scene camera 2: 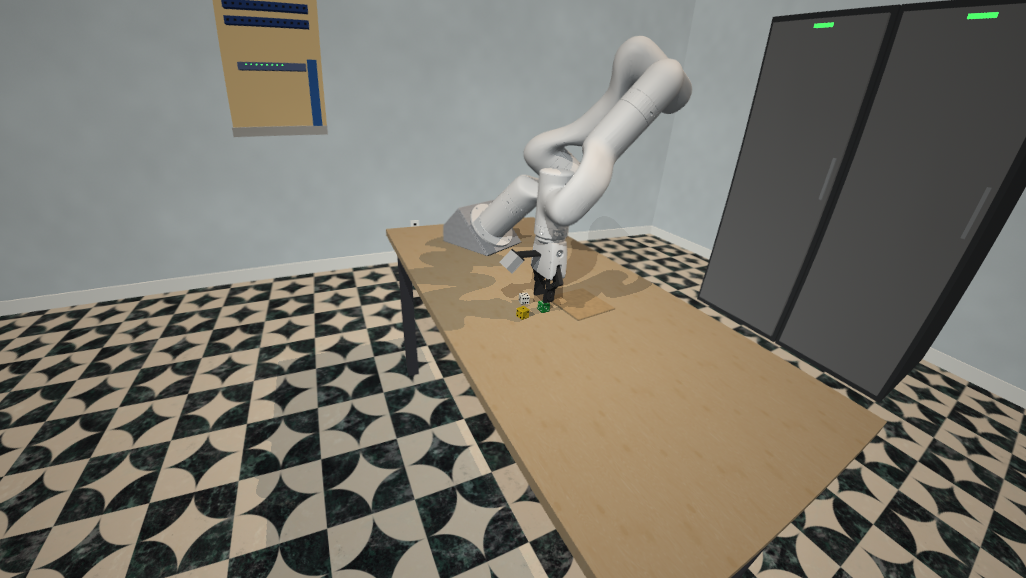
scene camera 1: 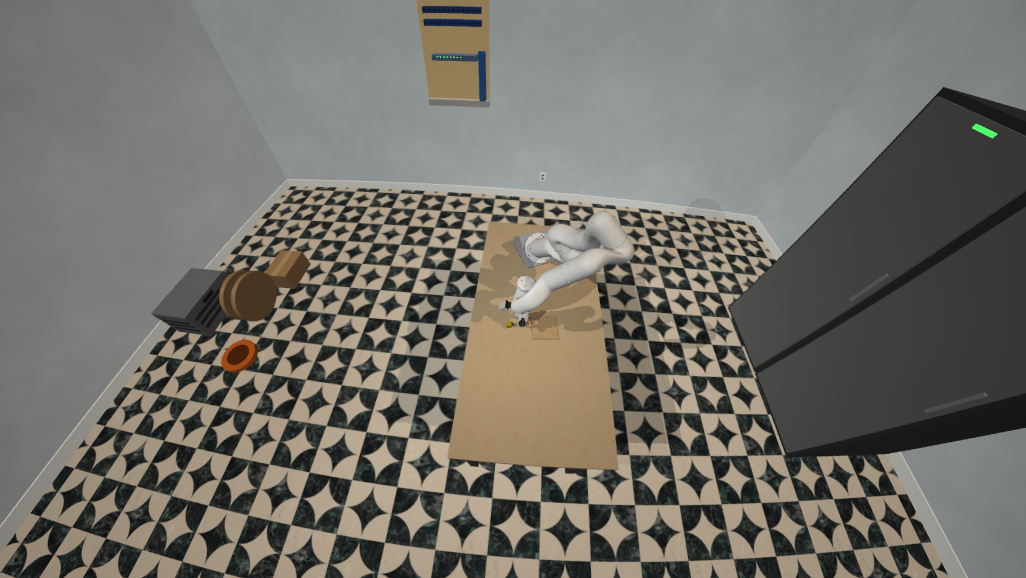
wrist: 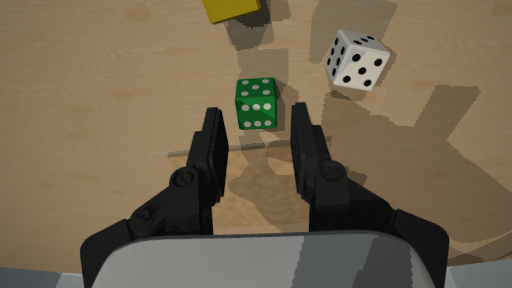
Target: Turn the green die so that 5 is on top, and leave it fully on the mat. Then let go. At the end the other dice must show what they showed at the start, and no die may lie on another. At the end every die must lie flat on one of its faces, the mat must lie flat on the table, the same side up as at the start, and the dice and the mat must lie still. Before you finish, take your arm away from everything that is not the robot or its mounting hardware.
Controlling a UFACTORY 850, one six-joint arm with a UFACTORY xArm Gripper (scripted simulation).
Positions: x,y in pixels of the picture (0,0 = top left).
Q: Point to a white die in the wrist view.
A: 356,61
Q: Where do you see a tan mat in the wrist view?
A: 260,190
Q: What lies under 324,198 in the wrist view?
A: The gripper.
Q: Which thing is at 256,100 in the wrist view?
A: A green die.
